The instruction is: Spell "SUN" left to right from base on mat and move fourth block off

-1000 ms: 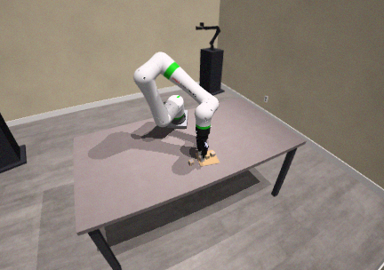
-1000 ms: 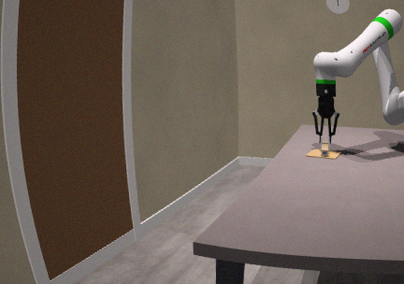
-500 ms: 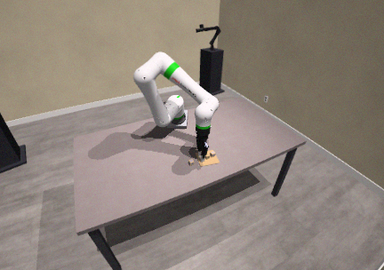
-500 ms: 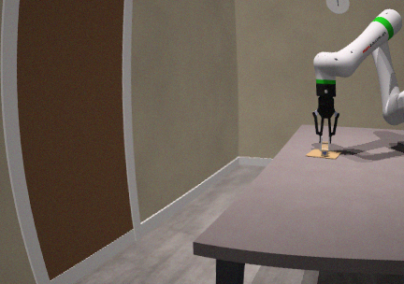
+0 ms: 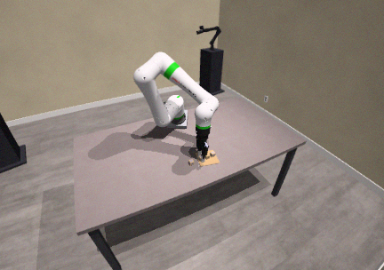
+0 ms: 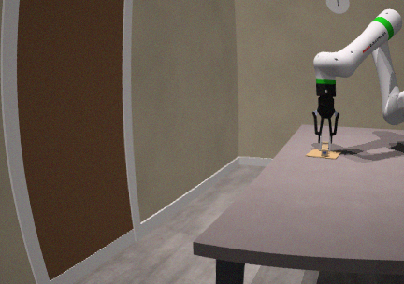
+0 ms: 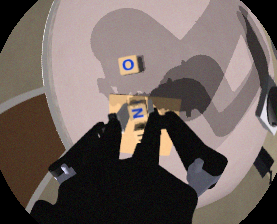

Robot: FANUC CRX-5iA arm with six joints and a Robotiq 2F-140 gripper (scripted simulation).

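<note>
Right now the tan letter block is 1 cm ahead of my hand, 5 cm to the left of it and 2 cm below it. From my hand the other things lie so: tan mat (1 cm ahead, 5 cm to the left, 4 cm below).
</note>
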